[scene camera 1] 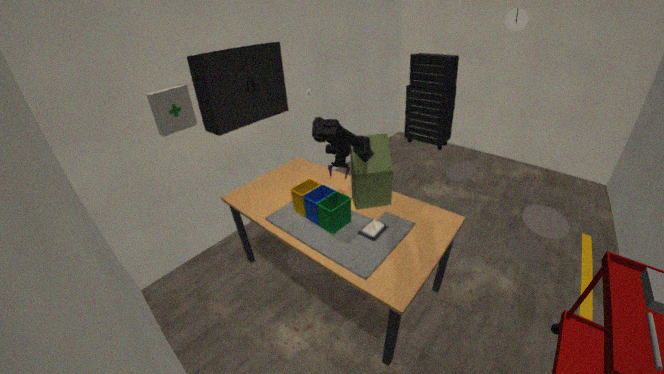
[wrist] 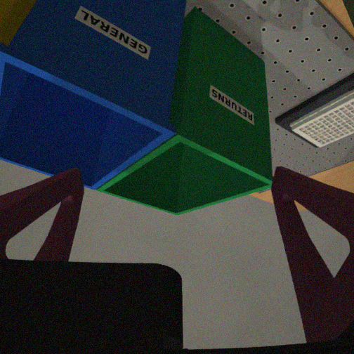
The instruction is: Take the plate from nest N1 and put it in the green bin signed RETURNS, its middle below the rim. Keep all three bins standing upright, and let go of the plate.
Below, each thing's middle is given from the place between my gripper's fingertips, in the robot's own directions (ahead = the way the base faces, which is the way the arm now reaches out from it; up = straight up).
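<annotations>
With the blue bin (wrist: 91, 91) as the reference, my gripper is 150 mm above it, 140 mm short of it and 10 mm to the left of it. The green bin (scene camera 1: 334, 211), measured from my hand, is 120 mm to the left, 110 mm ahead and 150 mm below.
</annotations>
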